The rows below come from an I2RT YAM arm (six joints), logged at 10 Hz.
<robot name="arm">
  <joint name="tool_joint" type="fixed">
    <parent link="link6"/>
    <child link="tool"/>
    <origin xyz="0 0 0" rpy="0 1.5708 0"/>
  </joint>
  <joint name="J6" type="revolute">
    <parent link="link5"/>
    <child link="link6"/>
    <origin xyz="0.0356 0 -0.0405" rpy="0 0 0"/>
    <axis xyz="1 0 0"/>
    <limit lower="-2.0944" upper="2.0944"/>
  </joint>
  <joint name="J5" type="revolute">
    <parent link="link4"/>
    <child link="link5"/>
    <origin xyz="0.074 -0.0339 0.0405" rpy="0 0 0"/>
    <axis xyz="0 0 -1"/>
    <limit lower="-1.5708" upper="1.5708"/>
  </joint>
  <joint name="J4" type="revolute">
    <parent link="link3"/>
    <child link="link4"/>
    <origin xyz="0.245 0.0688 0.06" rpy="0 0 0"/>
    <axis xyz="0 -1 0"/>
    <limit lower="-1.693" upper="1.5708"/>
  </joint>
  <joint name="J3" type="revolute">
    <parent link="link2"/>
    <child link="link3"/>
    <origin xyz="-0.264 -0.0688 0" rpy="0 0 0"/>
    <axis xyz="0 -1 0"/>
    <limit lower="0" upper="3.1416"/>
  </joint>
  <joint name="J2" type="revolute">
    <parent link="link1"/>
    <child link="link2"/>
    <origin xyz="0.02 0.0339 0.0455" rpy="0 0 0"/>
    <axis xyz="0 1 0"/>
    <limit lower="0" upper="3.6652"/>
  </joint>
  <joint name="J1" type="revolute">
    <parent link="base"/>
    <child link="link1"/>
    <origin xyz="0 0 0.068" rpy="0 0 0"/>
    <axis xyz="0 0 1"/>
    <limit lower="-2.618" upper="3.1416"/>
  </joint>
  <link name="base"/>
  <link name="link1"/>
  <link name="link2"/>
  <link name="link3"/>
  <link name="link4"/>
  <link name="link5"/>
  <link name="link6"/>
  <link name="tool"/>
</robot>
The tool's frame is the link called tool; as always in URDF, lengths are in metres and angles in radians.
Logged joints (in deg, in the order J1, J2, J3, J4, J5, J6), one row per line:
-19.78 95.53 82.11 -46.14 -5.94 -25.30
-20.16 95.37 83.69 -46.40 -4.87 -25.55
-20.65 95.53 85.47 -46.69 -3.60 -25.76
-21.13 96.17 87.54 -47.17 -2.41 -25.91
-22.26 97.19 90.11 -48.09 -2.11 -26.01
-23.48 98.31 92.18 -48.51 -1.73 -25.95
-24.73 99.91 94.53 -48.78 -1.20 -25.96
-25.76 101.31 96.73 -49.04 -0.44 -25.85
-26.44 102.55 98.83 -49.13 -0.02 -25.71
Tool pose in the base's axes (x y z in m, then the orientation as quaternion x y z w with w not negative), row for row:
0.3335 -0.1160 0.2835 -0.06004 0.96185 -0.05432 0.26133
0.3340 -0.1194 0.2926 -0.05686 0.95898 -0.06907 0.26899
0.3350 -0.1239 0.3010 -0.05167 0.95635 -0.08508 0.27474
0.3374 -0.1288 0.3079 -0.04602 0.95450 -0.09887 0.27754
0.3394 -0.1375 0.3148 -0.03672 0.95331 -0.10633 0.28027
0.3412 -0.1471 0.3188 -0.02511 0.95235 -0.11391 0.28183
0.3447 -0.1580 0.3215 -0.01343 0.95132 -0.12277 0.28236
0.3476 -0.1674 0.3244 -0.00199 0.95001 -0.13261 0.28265
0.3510 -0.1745 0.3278 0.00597 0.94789 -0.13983 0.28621
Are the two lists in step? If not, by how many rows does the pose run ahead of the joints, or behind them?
They are in step.
